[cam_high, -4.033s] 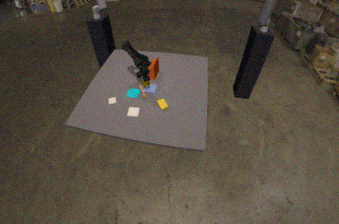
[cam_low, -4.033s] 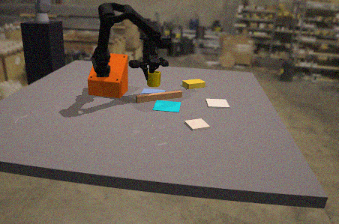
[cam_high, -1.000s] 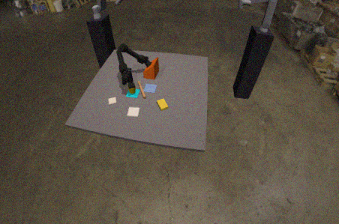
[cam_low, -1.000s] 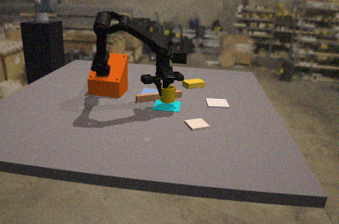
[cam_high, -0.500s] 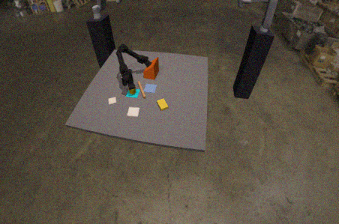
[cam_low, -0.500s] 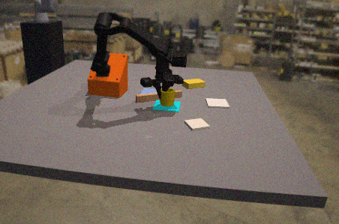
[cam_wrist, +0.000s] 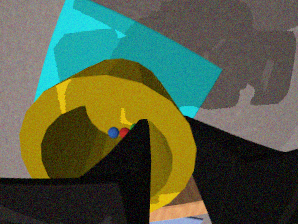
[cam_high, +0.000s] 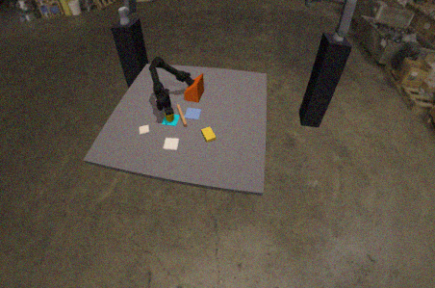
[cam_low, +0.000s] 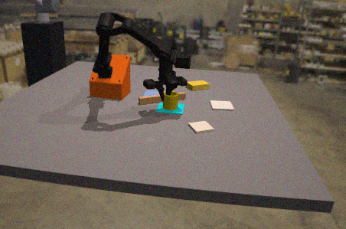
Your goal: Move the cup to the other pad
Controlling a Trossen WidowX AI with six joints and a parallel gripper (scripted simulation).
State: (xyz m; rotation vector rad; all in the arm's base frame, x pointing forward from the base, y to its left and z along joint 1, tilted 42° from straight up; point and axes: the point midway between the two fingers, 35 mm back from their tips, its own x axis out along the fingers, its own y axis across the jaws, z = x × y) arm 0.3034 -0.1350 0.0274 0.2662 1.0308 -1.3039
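Now: gripper tip 20 mm short of the yellow cup and 10 mm to the right of it. Round my gripper tip: blue pad 70 mm behind, 180 mm to the left, 50 mm below; then cyan pad 30 mm ahead, 10 mm to the left, 50 mm below; then wooden bar 20 mm behind, 90 mm to the left, 30 mm below.
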